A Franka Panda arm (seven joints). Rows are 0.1 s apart.
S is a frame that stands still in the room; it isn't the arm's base.
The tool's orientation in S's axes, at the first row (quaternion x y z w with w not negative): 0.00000 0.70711 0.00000 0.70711
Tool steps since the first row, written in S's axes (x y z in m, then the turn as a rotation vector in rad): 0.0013 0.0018 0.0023 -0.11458 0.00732 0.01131; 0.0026 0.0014 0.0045 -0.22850 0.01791 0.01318; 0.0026 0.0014 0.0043 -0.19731 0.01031 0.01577; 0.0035 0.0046 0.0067 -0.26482 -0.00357 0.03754; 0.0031 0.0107 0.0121 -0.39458 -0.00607 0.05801
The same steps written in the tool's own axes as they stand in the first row. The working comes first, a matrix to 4 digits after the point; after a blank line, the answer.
The tool's axes in the first row as the columns of a matrix, in S's axes (used below as rounded here):
0.0000 0.0000 1.0000
0.0000 1.0000 0.0000
-1.0000 0.0000 0.0000

-0.0023 0.0018 0.0013 -0.01131 0.00732 -0.11458; -0.0045 0.0014 0.0026 -0.01318 0.01791 -0.22850; -0.0043 0.0014 0.0026 -0.01577 0.01031 -0.19731; -0.0067 0.0046 0.0035 -0.03754 -0.00357 -0.26482; -0.0121 0.0107 0.0031 -0.05801 -0.00607 -0.39458
